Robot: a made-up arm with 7 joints. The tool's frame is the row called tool.
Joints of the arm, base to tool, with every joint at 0 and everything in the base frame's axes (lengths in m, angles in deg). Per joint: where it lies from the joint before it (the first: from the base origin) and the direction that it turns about. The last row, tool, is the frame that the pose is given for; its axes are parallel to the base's.
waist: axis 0 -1 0 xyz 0 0 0.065
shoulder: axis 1 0 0 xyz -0.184 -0.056 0.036
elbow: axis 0 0 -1 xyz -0.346 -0.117 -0.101
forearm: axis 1 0 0 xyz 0.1 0.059 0.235
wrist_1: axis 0 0 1 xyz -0.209 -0.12 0.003
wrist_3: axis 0 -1 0 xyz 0.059 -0.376 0.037
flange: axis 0 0 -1 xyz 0.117 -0.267 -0.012
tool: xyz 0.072 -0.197 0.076
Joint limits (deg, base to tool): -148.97..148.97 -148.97..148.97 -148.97..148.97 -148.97..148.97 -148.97..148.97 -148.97..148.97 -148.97..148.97
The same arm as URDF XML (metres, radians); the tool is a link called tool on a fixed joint. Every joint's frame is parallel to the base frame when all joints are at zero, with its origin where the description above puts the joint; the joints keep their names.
<robot name="arm">
  <link name="base_link"/>
  <link name="link1"/>
  <link name="link2"/>
  <link name="link3"/>
  <link name="link4"/>
  <link name="link5"/>
  <link name="link6"/>
  <link name="link7"/>
  <link name="tool"/>
  <joint name="waist" type="revolute">
    <parent link="base_link"/>
    <child link="link1"/>
    <origin xyz="0 0 0.065"/>
    <axis xyz="0 -1 0"/>
    <limit lower="-2.6" upper="2.6"/>
  </joint>
  <joint name="shoulder" type="revolute">
    <parent link="link1"/>
    <child link="link2"/>
    <origin xyz="-0.184 -0.056 0.036"/>
    <axis xyz="1 0 0"/>
    <limit lower="-2.6" upper="2.6"/>
  </joint>
  <joint name="elbow" type="revolute">
    <parent link="link2"/>
    <child link="link3"/>
    <origin xyz="-0.346 -0.117 -0.101"/>
    <axis xyz="0 0 -1"/>
    <limit lower="-2.6" upper="2.6"/>
  </joint>
  <joint name="forearm" type="revolute">
    <parent link="link3"/>
    <child link="link4"/>
    <origin xyz="0.1 0.059 0.235"/>
    <axis xyz="1 0 0"/>
    <limit lower="-2.6" upper="2.6"/>
  </joint>
  <joint name="wrist_1" type="revolute">
    <parent link="link4"/>
    <child link="link5"/>
    <origin xyz="-0.209 -0.12 0.003"/>
    <axis xyz="0 0 1"/>
    <limit lower="-2.6" upper="2.6"/>
  </joint>
  <joint name="wrist_3" type="revolute">
    <parent link="link5"/>
    <child link="link6"/>
    <origin xyz="0.059 -0.376 0.037"/>
    <axis xyz="0 -1 0"/>
    <limit lower="-2.6" upper="2.6"/>
  </joint>
  <joint name="flange" type="revolute">
    <parent link="link6"/>
    <child link="link7"/>
    <origin xyz="0.117 -0.267 -0.012"/>
    <axis xyz="0 0 -1"/>
    <limit lower="-2.6" upper="2.6"/>
  </joint>
  <joint name="tool_joint" type="fixed">
    <parent link="link7"/>
    <child link="tool"/>
    <origin xyz="0.072 -0.197 0.076"/>
  </joint>
</robot>

